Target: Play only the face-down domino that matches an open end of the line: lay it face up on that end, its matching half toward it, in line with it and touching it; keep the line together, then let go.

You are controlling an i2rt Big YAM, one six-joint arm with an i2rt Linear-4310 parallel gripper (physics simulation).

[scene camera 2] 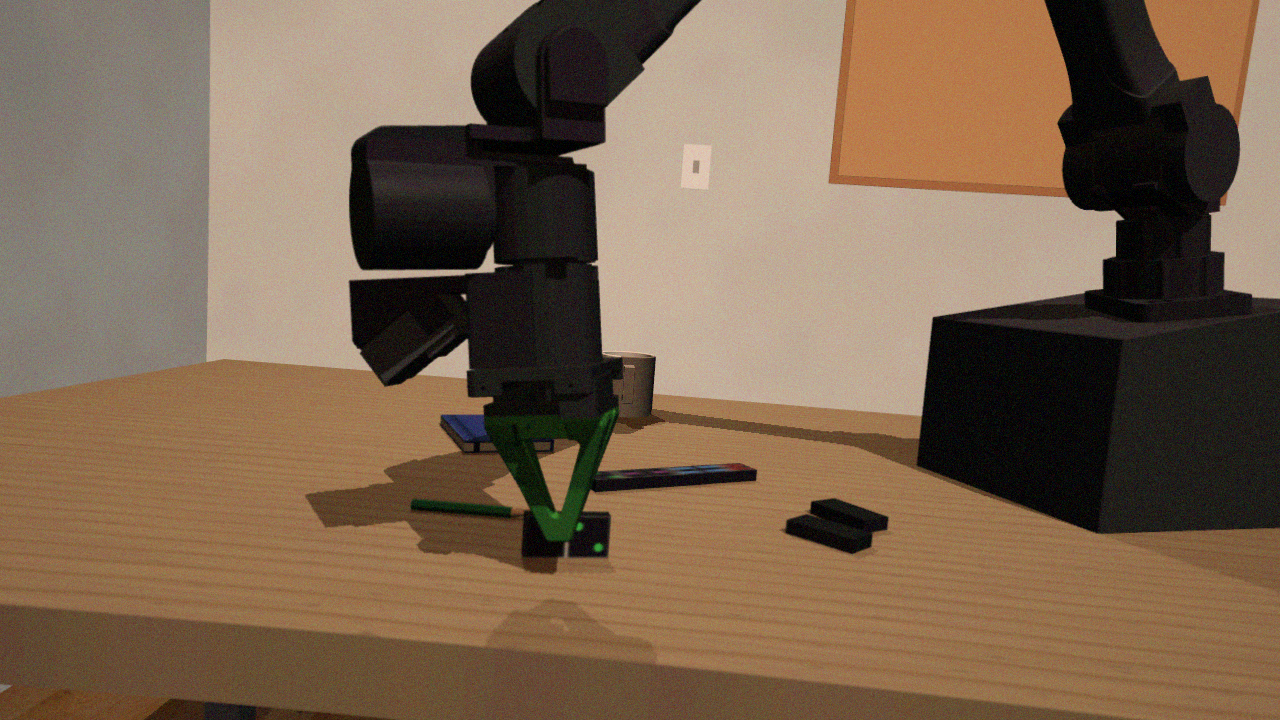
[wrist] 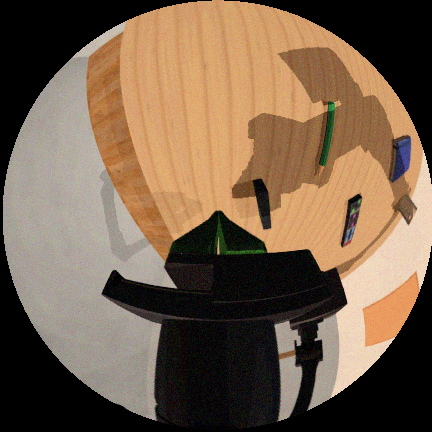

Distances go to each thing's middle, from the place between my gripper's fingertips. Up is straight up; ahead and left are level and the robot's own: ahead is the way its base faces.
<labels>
Right now the black domino (scene camera 2: 591, 539) is 10 mm ahead of my hand, 50 mm to the right of it and 10 mm below it. The rest, counted from my hand: green pencil (scene camera 2: 416, 504) 80 mm ahead, 110 mm to the right, 20 mm below; mug (scene camera 2: 635, 390) 40 mm ahead, 580 mm to the right, 20 mm above.
</labels>
